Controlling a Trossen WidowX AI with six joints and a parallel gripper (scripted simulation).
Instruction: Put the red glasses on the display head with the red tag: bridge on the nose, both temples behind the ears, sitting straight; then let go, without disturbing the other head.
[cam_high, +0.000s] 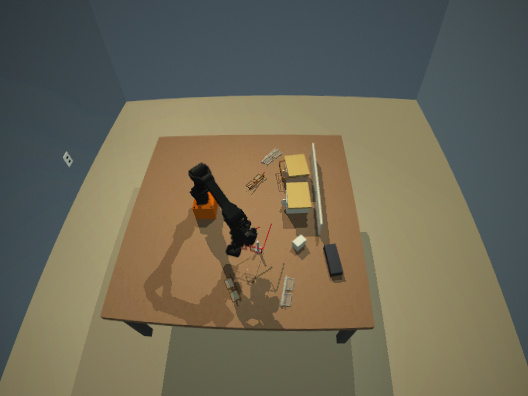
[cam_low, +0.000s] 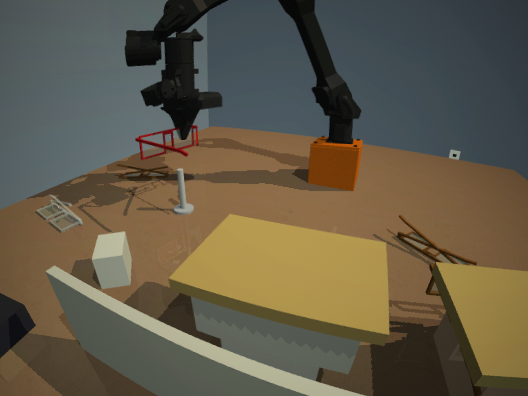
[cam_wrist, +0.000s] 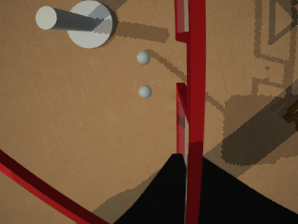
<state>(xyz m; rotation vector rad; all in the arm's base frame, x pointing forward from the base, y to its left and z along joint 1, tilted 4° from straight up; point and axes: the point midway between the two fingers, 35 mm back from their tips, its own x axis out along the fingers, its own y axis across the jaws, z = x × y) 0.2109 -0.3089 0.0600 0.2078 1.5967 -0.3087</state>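
Right now my gripper tip is 8 cm short of the grey post, 4 cm to the right of it and 10 cm above it. Also, from my gripper tip: white cube 29 cm ahead, 6 cm to the left, 10 cm below; black box 45 cm ahead, 5 cm to the right, 10 cm below; tall white panel 43 cm ahead, 41 cm to the left, 7 cm below.
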